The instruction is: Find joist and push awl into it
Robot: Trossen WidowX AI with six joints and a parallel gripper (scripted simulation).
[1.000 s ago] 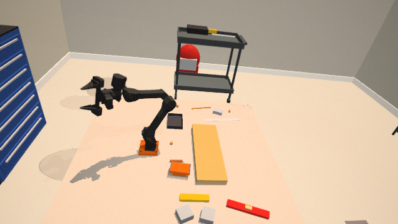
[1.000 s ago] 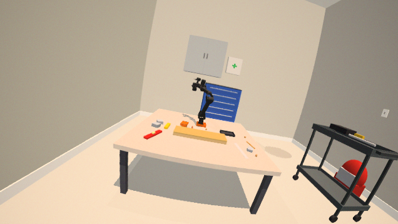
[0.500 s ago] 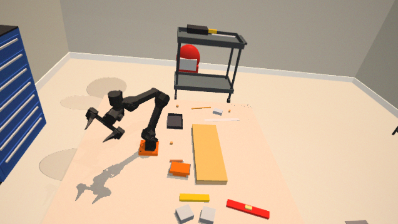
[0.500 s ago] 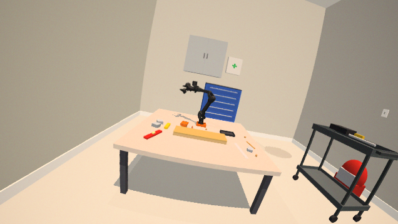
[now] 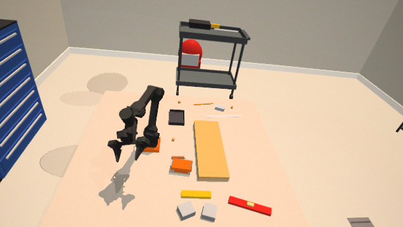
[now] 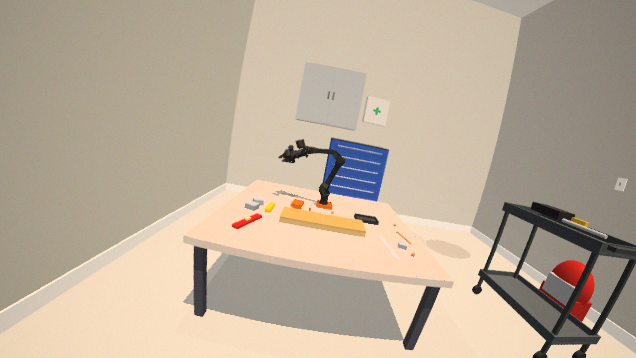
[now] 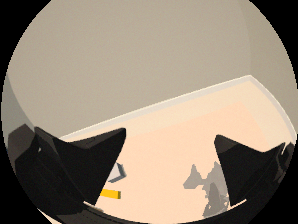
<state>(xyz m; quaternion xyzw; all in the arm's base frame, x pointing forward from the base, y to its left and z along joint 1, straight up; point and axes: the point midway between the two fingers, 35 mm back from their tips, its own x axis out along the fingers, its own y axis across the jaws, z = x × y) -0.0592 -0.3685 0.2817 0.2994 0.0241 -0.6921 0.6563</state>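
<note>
Now: gripper tip 24 cm short of the stud finder, 22 cm to the right of it and 28 cm above it. From my gripper tip the other things lie so: red level: 63 cm ahead, 1 cm to the right, 28 cm below; yellow bar: 34 cm ahead, 5 cm to the left, 28 cm below; awl: 26 cm ahead, 32 cm to the left, 28 cm below.
</note>
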